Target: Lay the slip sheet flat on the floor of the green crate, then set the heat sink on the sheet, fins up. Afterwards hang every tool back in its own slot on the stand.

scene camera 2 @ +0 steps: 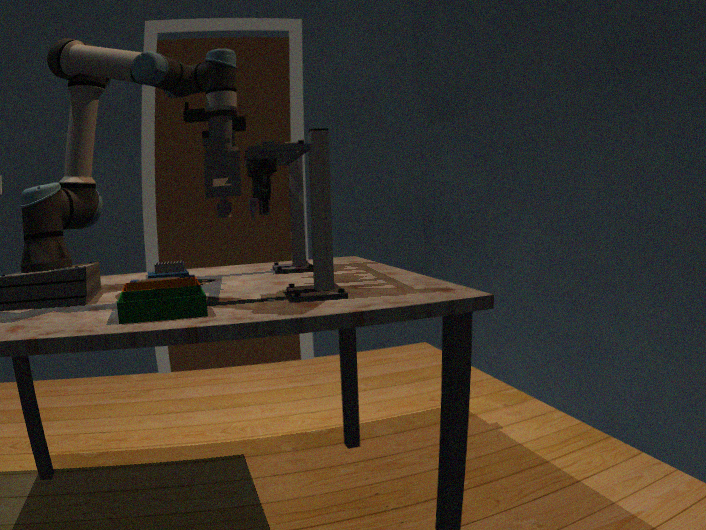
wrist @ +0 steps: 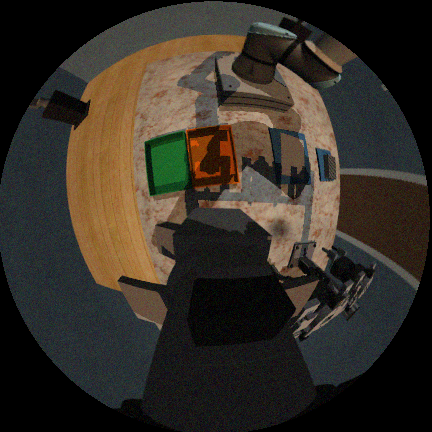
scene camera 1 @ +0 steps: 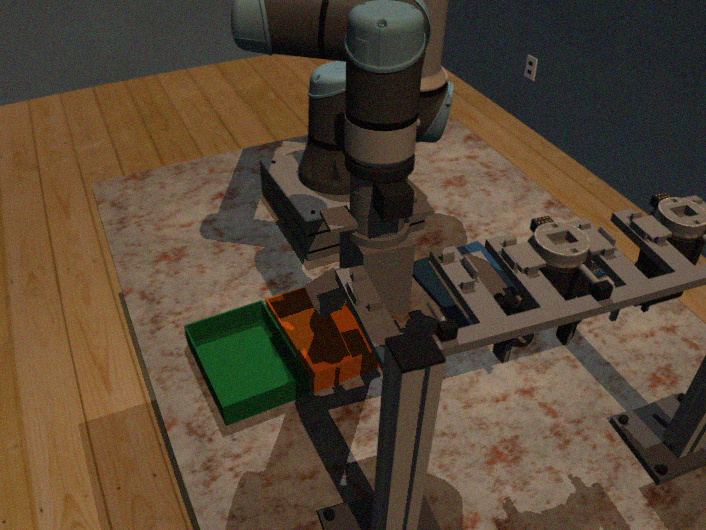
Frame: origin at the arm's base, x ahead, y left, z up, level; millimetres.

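Where they show: hand, its tool point: (scene camera 2: 221, 137); arm's base, origin of its link: (scene camera 2: 46, 269) (wrist: 252, 71) (scene camera 1: 336, 175).
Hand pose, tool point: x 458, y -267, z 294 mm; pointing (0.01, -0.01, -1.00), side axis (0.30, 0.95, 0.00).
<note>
Things, the pixels of their top centre, and the offset from my tool point. "pt": a spot on its surface instead.
- one-cup vacuum tool, a spot on its surface: (scene camera 2: 224, 207) pt 2 mm back, 18 mm right, 167 mm down
- brown slip sheet, centre of its top: (scene camera 1: 473, 282) (scene camera 2: 161, 280) (wrist: 293, 155) 114 mm back, 328 mm left, 364 mm down
- grey heat sink, centre of its top: (scene camera 2: 169, 262) (wrist: 332, 166) 52 mm back, 532 mm left, 336 mm down
- smaller blue tray, a spot on its surface: (wrist: 323, 162) pt 73 mm back, 506 mm left, 366 mm down
- stand's post, a spot on its surface: (scene camera 1: 407, 427) pt 213 mm ahead, 128 mm right, 83 mm down
The one-cup vacuum tool (scene camera 2: 224, 207) is mounted on my arm; its grey body (scene camera 1: 387, 273) shows beside the stand's end slot. Its cup hangs high above the table, with nothing on it. The green crate (scene camera 1: 259, 402) (scene camera 2: 162, 308) (wrist: 171, 190) stands on the table, its floor bare. The brown slip sheet (scene camera 1: 494, 273) (wrist: 292, 150) lies flat in a blue tray (wrist: 274, 145). The grey heat sink (scene camera 2: 169, 266) (wrist: 330, 167) sits fins up on a smaller blue tray (wrist: 322, 162). The tool stand (scene camera 1: 547, 321) (scene camera 2: 321, 211) holds two other tools, a near one (scene camera 1: 561, 245) and a far one (scene camera 1: 681, 217).
An orange crate (scene camera 1: 337, 371) (scene camera 2: 176, 283) (wrist: 235, 155) stands against the green crate, between it and the sheet's tray. The stand's post (scene camera 1: 407, 427) rises in front of them in scene camera 1. The robot's base (scene camera 1: 290, 213) (wrist: 255, 100) is behind the crates.
</note>
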